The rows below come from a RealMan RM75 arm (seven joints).
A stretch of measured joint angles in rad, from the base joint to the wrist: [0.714, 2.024, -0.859, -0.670, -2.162, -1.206, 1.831]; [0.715, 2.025, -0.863, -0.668, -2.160, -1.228, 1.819]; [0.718, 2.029, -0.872, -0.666, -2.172, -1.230, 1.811]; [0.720, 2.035, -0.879, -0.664, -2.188, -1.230, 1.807]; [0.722, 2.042, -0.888, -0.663, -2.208, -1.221, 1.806]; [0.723, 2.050, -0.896, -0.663, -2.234, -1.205, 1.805]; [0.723, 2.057, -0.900, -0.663, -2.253, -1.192, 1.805]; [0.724, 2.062, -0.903, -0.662, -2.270, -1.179, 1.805]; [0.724, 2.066, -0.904, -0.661, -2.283, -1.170, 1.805]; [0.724, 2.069, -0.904, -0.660, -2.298, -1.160, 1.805]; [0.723, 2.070, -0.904, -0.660, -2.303, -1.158, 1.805]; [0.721, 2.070, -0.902, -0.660, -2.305, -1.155, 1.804]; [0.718, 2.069, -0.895, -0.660, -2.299, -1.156, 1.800]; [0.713, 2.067, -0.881, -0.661, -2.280, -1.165, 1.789]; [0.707, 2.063, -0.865, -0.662, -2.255, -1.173, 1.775]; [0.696, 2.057, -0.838, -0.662, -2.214, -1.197, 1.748]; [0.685, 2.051, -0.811, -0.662, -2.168, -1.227, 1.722]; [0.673, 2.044, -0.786, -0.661, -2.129, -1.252, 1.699]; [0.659, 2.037, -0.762, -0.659, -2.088, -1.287, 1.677]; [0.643, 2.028, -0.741, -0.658, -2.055, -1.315, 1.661]
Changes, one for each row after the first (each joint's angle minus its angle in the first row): [0.001, 0.001, -0.004, 0.002, 0.002, -0.022, -0.012]; [0.004, 0.005, -0.013, 0.004, -0.010, -0.024, -0.020]; [0.006, 0.011, -0.020, 0.006, -0.026, -0.024, -0.024]; [0.008, 0.018, -0.029, 0.007, -0.046, -0.015, -0.025]; [0.009, 0.026, -0.037, 0.007, -0.072, 0.001, -0.026]; [0.009, 0.033, -0.041, 0.007, -0.091, 0.014, -0.026]; [0.010, 0.038, -0.044, 0.008, -0.108, 0.027, -0.026]; [0.010, 0.042, -0.045, 0.009, -0.121, 0.036, -0.026]; [0.010, 0.045, -0.045, 0.010, -0.136, 0.046, -0.026]; [0.009, 0.046, -0.045, 0.010, -0.141, 0.048, -0.026]; [0.007, 0.046, -0.043, 0.010, -0.143, 0.051, -0.027]; [0.004, 0.045, -0.036, 0.010, -0.137, 0.050, -0.031]; [-0.001, 0.043, -0.022, 0.009, -0.118, 0.041, -0.042]; [-0.007, 0.039, -0.006, 0.008, -0.093, 0.033, -0.056]; [-0.018, 0.033, 0.021, 0.008, -0.052, 0.009, -0.083]; [-0.029, 0.027, 0.048, 0.008, -0.006, -0.021, -0.109]; [-0.041, 0.020, 0.073, 0.009, 0.033, -0.046, -0.132]; [-0.055, 0.013, 0.097, 0.011, 0.074, -0.081, -0.154]; [-0.071, 0.004, 0.118, 0.012, 0.107, -0.109, -0.170]
